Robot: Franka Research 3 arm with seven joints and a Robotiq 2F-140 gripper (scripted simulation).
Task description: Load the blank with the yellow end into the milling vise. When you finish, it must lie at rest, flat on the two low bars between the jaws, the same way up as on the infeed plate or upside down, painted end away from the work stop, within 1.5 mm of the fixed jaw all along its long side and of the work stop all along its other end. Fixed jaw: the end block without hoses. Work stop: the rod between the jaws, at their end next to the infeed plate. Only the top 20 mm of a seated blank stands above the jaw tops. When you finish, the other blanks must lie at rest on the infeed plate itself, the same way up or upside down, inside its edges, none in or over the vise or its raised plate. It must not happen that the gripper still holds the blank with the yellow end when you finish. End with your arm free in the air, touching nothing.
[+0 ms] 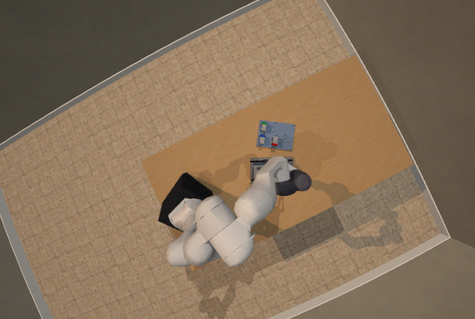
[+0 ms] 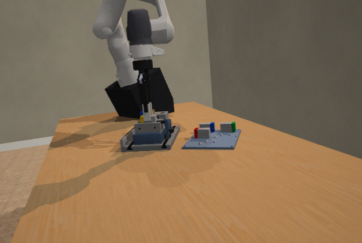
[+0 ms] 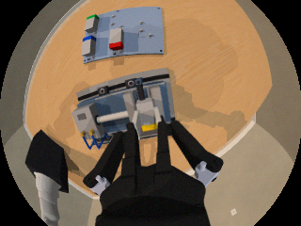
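Now: hand 40 mm above the yellow-ended blank. Also, from my hand: infeed plate 110 mm ahead, 220 mm to the left, 130 mm below; red-ended blank 80 mm ahead, 190 mm to the left, 110 mm below; blue-ended blank 10 mm ahead, 260 mm to the left, 110 mm below.
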